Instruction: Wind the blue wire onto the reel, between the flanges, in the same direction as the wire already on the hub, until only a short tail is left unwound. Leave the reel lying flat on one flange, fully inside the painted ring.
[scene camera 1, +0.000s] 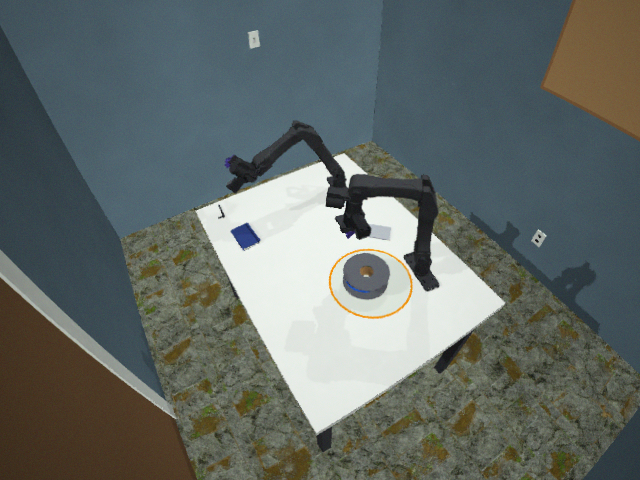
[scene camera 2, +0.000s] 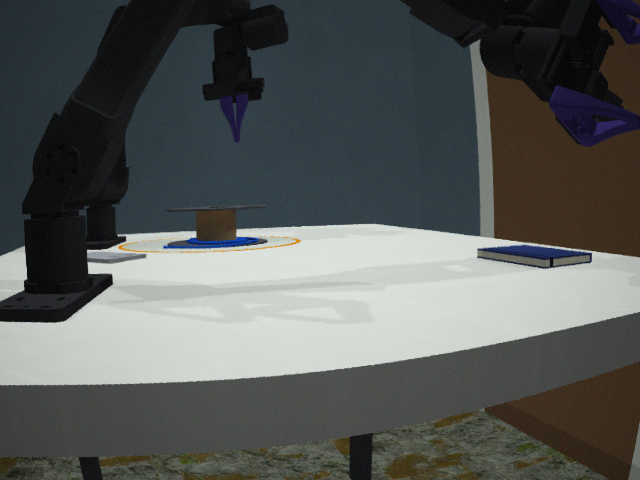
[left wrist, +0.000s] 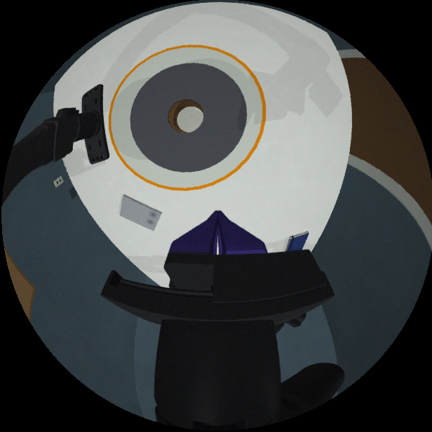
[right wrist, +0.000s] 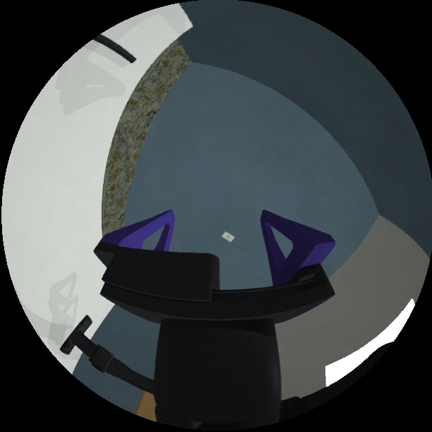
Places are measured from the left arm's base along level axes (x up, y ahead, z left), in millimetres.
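Pixels of known places: left gripper, fingertip midpoint: (scene camera 1: 347, 237) (scene camera 2: 237, 141); left arm's base, link origin: (scene camera 1: 420, 271) (scene camera 2: 101, 245); right arm's base, link origin: (scene camera 2: 59, 299).
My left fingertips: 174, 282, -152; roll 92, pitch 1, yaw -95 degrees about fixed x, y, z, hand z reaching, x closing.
Ahead of a thing's pixels: the offset from my left fingertips to its top centre, as dx, dy, dz.
The grey reel @[-109, -42, +105] (scene camera 1: 381, 273) (scene camera 2: 216, 223) (left wrist: 215, 135) lies flat on one flange inside the orange painted ring (scene camera 1: 370, 250) (scene camera 2: 299, 241) (left wrist: 190, 46). Blue wire (scene camera 1: 356, 289) (scene camera 2: 222, 243) lies low around the brown hub, between the flanges, with loops spread out over the lower flange. In scene camera 2 a strand reaches the flange's left edge. The wire does not show in the left wrist view. My left gripper (scene camera 1: 349, 235) (scene camera 2: 237, 140) (left wrist: 217, 215) is shut and empty, above the reel's height and off to its side. My right gripper (scene camera 1: 229, 162) (right wrist: 217, 214) is open and empty, far from the reel.
A dark blue book @[-162, +364, -315] (scene camera 1: 245, 236) (scene camera 2: 535, 255) (left wrist: 298, 242) lies at the table's left side in scene camera 1. A small black bent piece @[-166, +453, -529] (scene camera 1: 221, 211) (right wrist: 116, 48) is near the corner. A pale grey slab @[-168, -211, -118] (scene camera 1: 381, 232) (scene camera 2: 116, 256) (left wrist: 140, 212) lies near the ring.
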